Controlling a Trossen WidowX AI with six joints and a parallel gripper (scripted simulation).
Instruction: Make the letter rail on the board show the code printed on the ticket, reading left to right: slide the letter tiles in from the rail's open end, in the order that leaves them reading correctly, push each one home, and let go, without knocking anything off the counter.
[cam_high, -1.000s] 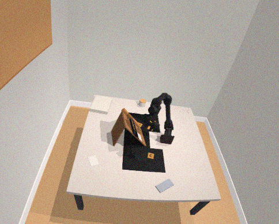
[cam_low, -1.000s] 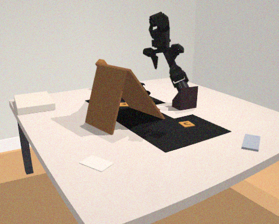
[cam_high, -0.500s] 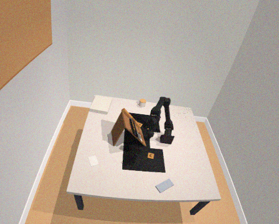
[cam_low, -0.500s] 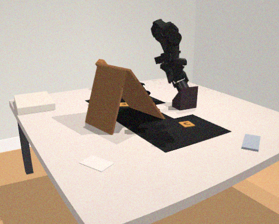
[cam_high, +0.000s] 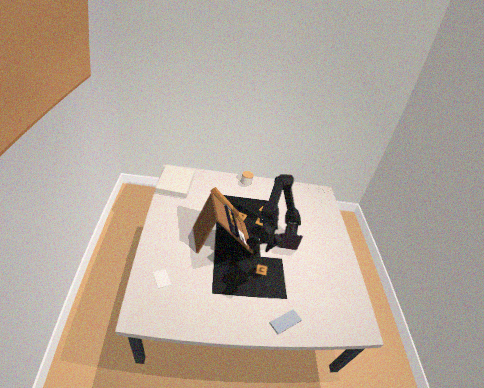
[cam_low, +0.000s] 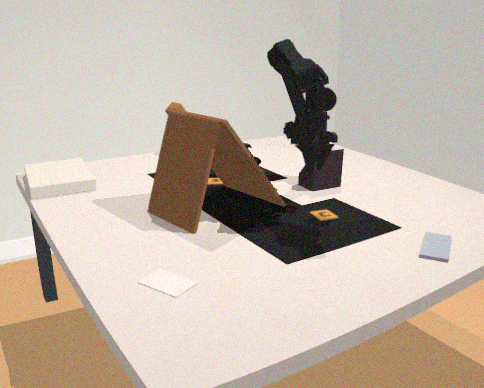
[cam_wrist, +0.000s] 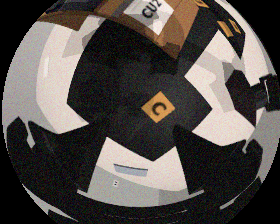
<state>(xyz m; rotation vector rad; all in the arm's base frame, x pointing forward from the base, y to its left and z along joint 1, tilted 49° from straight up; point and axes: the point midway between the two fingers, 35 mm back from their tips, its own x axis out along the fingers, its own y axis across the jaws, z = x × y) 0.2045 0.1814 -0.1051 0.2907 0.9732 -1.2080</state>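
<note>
My gripper tip is now 4 cm past the letter tile marked c, 1 cm to the right of it and 12 cm above it. Round my gripper tip: black mat (20 cm to the right, 13 cm below); then white ticket (9 cm ahead, 14 cm to the right, 4 cm below); then blue-grey card (15 cm behind, 31 cm to the left, 12 cm below).
</note>
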